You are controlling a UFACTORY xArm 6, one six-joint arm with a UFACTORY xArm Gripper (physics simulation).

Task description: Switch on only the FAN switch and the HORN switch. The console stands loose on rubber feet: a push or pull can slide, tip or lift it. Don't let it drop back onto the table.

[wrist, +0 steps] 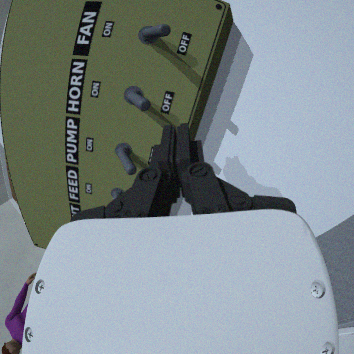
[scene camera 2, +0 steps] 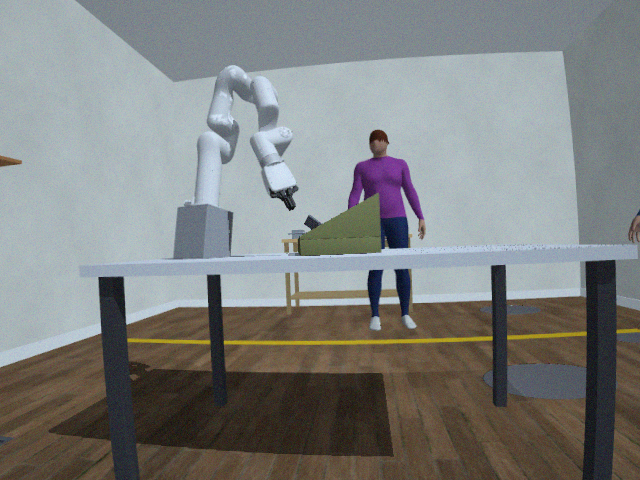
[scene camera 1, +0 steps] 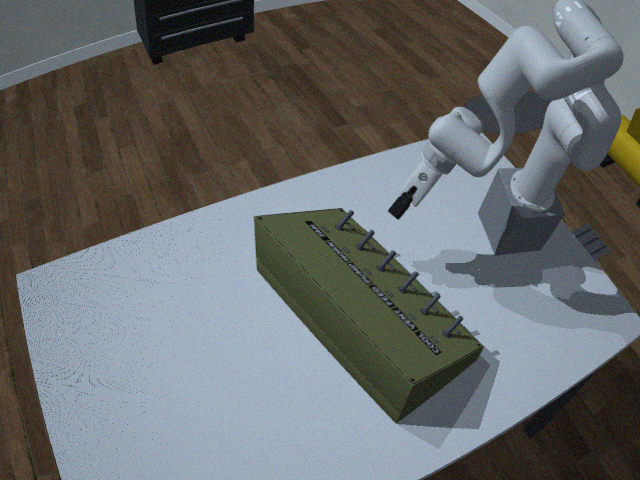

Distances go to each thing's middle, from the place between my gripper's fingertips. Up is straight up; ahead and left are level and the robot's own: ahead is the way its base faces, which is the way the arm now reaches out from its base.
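Olive console (scene camera 1: 401,354): my gripper 8 cm above it, 15 cm short of it, 11 cm to the right of it.
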